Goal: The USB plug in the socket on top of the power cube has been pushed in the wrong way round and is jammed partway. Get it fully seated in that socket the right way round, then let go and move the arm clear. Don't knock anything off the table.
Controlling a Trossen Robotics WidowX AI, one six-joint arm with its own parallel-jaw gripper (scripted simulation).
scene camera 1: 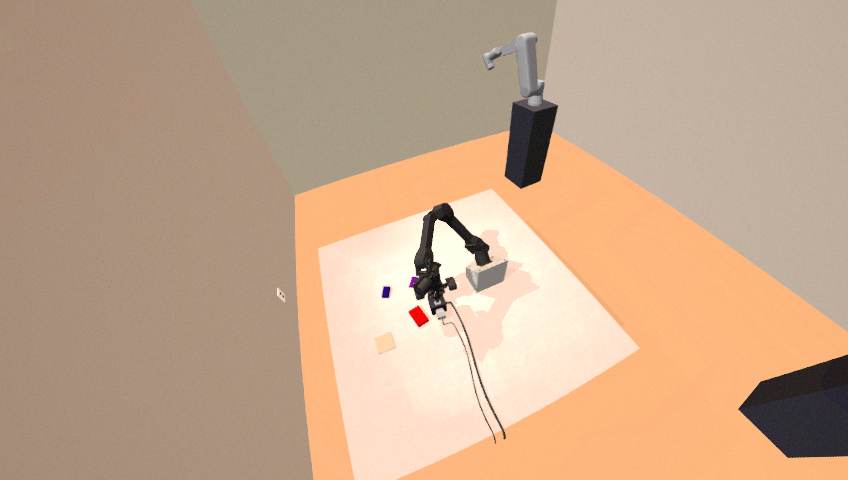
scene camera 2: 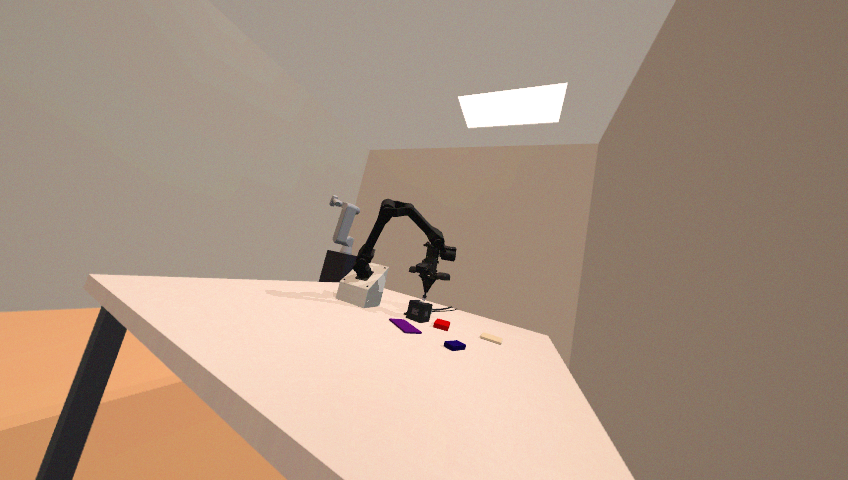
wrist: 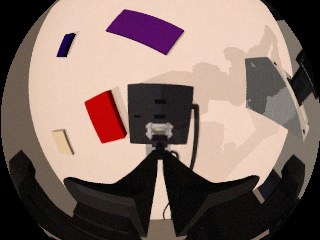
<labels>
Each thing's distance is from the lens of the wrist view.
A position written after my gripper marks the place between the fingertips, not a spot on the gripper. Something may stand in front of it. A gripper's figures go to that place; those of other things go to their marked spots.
my gripper [wrist: 160,154]: 0.10 m
purple tile [wrist: 160,35]: 0.21 m
red block [wrist: 102,109]: 0.21 m
black power cube [wrist: 160,103]: 0.13 m
The marked spots on the black power cube and the purple tile are 0.13 m apart.
</labels>
